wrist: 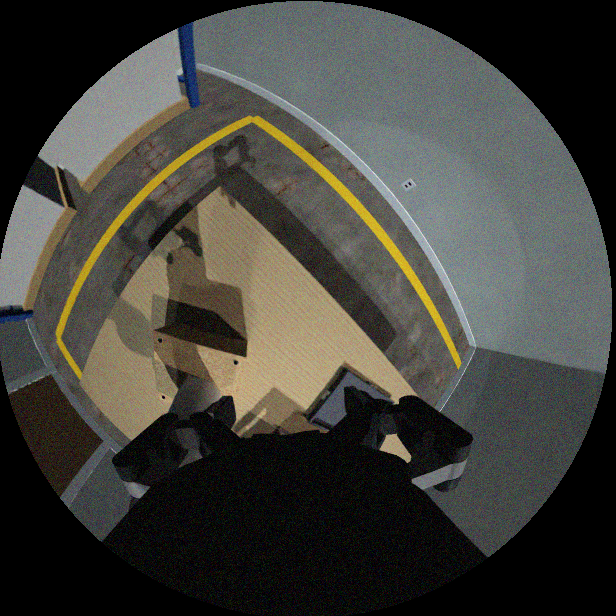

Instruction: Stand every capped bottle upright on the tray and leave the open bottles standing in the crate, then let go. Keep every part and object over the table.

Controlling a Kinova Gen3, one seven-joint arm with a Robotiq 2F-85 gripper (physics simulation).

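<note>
My gripper (pixel 287 410) is at the bottom of the wrist view, high above the light wooden table (pixel 275 298). Its two dark fingers are spread wide apart with nothing between them. A flat grey tray (pixel 339 399) with a dark rim lies just beyond the right finger, partly hidden by it. A brown box with a dark inside, which looks like the crate (pixel 201 327), stands on the table to the left. I cannot make out any bottle; tan shapes near the crate and between the fingers are unclear.
The table's far edge (pixel 310 252) runs diagonally, with grey floor and a yellow line (pixel 367 218) beyond it. Blue posts (pixel 187 66) stand at the top left and at the left edge. Grey walls fill the right side.
</note>
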